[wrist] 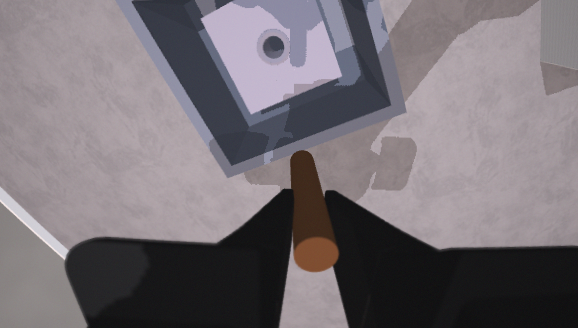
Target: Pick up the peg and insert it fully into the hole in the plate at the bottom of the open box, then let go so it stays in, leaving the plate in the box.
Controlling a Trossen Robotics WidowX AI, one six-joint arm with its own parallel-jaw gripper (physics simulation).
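Places are measured from the arm's base along level axes (x right, y ahead, z up), in millimetres.
Pixels of known places: gripper, fingertip midpoint: point(308, 199).
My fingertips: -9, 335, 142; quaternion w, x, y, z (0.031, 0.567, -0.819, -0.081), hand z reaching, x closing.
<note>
For each thing: its top centre in the pictures, then the offset to it from my fingertips, as dx, dy, dz. Level surfaces: height alone.
- brown round peg at its top centre: point(309, 270) -2, +1, +34
- open blue-grey box at its top centre: point(268, 53) +51, +11, -104
- pale plate at its top centre: point(273, 47) +51, +11, -141
- mottled tabletop at its surface level: dz -202
My gripper point(308, 199) is shut on a brown round peg point(311, 205). The peg sits between the two black fingers, its lighter orange end toward the camera and its far end pointing away, near the lower rim of the box as seen here. The open blue-grey box point(315, 145) is at the top of the view, turned at an angle. A pale plate point(245, 75) lies at its bottom, with a round dark hole point(273, 47) in it. The peg is outside the hole, which lies farther up and slightly left of the peg's far end. The box's upper part is cut off by the frame.
A grey block-like object point(560, 35) shows at the top right corner. The mottled tabletop point(475, 190) surrounds the box and ends at a pale edge point(35, 225) at the lower left. Shadows of the arm and gripper fall on the table, box and plate.
</note>
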